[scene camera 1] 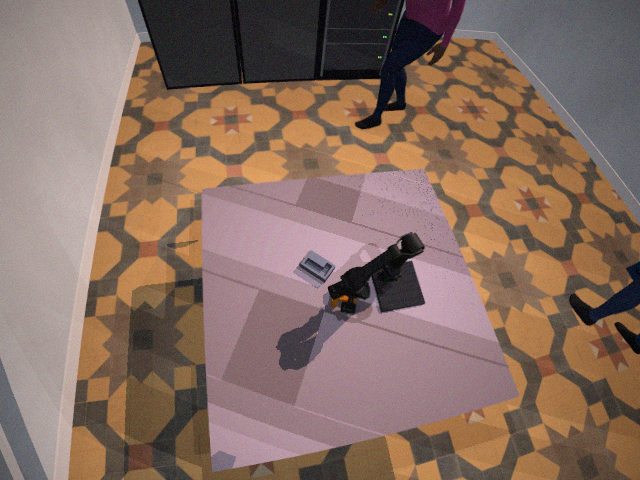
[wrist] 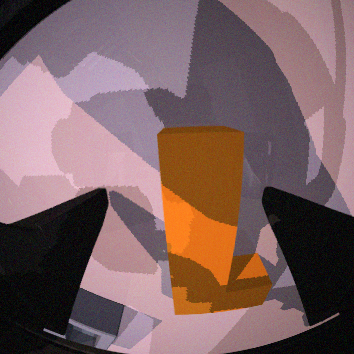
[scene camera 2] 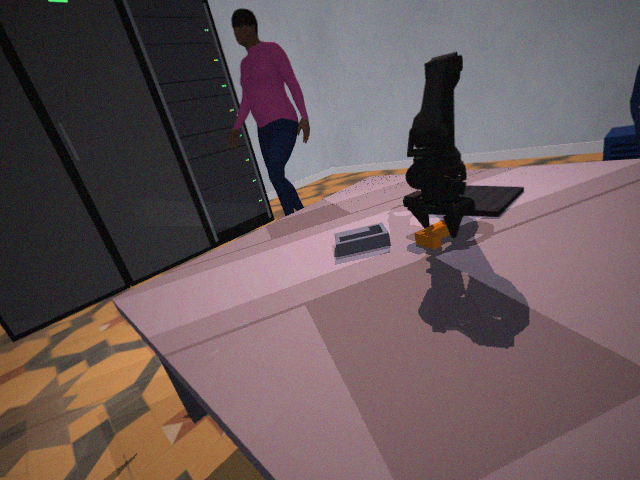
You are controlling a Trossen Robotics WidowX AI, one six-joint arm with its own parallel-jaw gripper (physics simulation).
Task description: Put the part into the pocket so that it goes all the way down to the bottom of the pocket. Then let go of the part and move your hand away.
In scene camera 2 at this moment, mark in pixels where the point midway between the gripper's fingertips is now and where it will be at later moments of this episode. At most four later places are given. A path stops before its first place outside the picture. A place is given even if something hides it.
My gripper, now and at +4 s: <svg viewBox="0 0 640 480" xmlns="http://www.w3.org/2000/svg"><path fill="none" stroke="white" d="M440 233L434 191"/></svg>. At the last of these places it holds an orange part.
